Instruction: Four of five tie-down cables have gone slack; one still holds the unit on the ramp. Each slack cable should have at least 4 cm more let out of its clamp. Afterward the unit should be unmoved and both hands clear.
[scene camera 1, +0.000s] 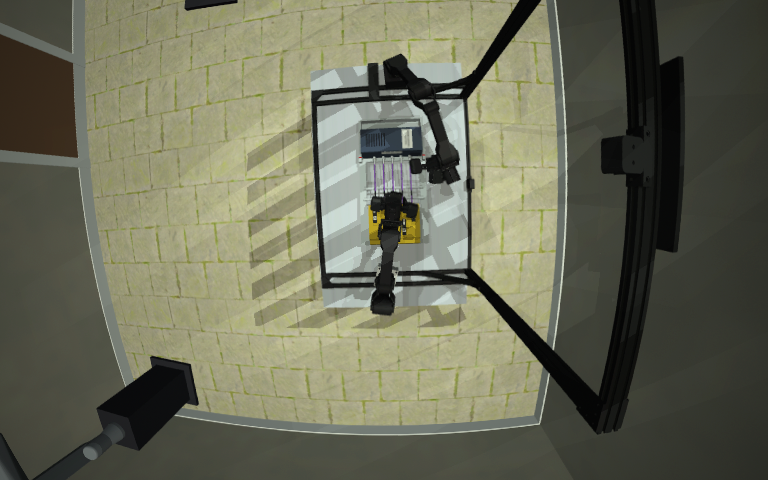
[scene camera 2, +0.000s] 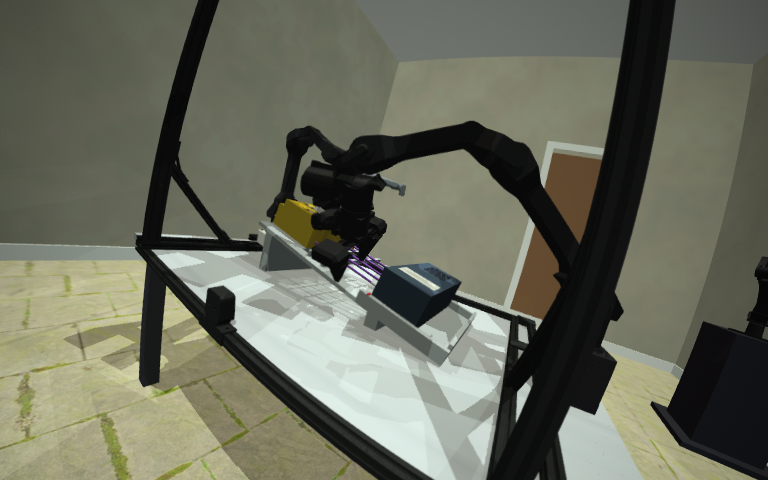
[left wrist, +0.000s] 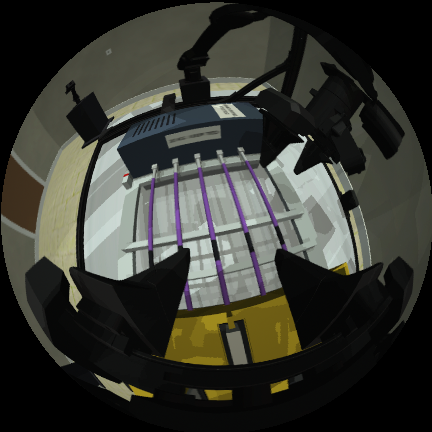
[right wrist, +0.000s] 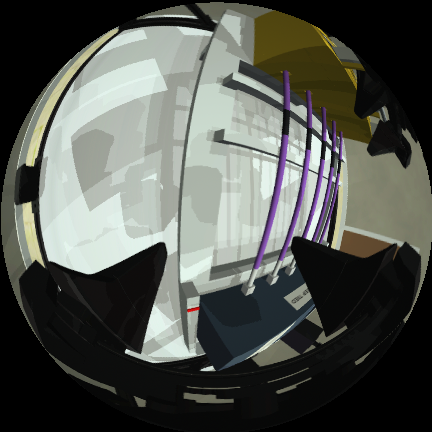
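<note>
The dark blue unit (scene camera 1: 390, 148) (scene camera 2: 416, 288) (left wrist: 195, 135) (right wrist: 250, 320) rests on the pale ramp (scene camera 2: 407, 336) (right wrist: 200, 165). Five purple cables with black bands (left wrist: 201, 182) (right wrist: 280, 185) run from it to the yellow clamp block (scene camera 1: 414, 233) (scene camera 2: 294, 223) (left wrist: 200, 337) (right wrist: 295, 40). Which cable is taut, I cannot tell. My left gripper (scene camera 1: 394, 206) (left wrist: 233, 254) (right wrist: 364, 136) is open and empty over the block's cable-side edge; a slotted clamp (left wrist: 236, 345) shows between its fingers. My right gripper (scene camera 1: 434, 169) (scene camera 2: 350, 267) (left wrist: 280, 169) (right wrist: 231, 246) is open and empty, beside the outer cable near the unit.
Cross bars (left wrist: 210, 232) span the ramp under the cables. A small post with a red mark (left wrist: 126, 181) (right wrist: 192, 315) stands at the unit's corner. A black frame (scene camera 1: 320, 192) surrounds the white table (scene camera 2: 362, 390). A small black box (scene camera 2: 220, 304) sits on the frame's near rail.
</note>
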